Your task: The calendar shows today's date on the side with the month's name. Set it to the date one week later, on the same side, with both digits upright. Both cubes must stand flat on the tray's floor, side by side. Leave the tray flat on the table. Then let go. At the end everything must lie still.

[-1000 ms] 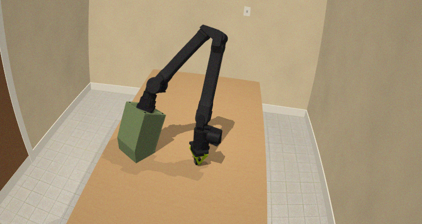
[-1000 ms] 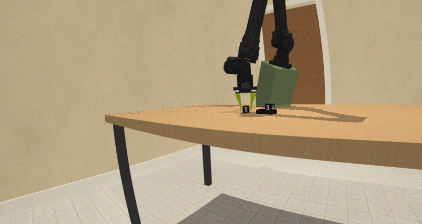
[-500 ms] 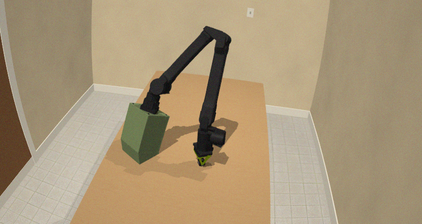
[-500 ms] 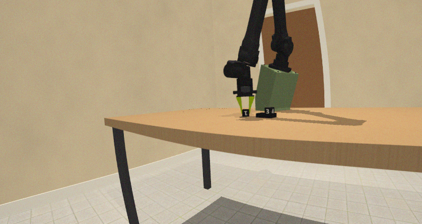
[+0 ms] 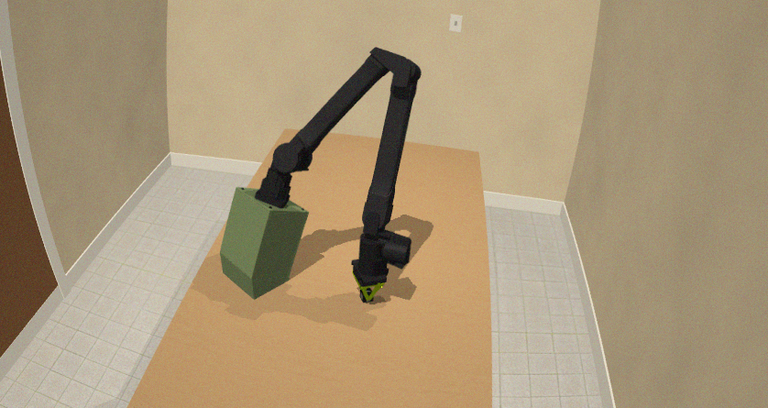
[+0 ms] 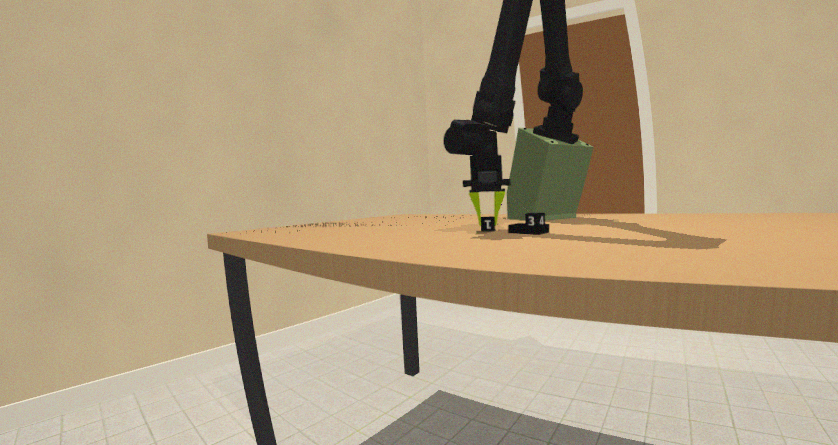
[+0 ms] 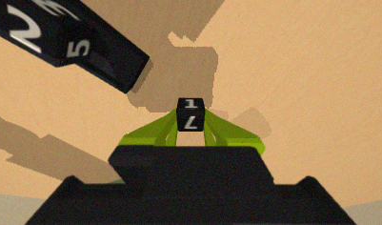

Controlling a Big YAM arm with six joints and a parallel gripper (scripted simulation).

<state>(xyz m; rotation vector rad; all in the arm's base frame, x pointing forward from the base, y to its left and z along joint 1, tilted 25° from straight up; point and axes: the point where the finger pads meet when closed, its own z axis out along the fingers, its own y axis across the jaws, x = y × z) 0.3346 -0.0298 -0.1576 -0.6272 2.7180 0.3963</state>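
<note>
The black tray is 2 cm ahead of my hand, 10 cm to the left of it and 1 cm below it.
</note>
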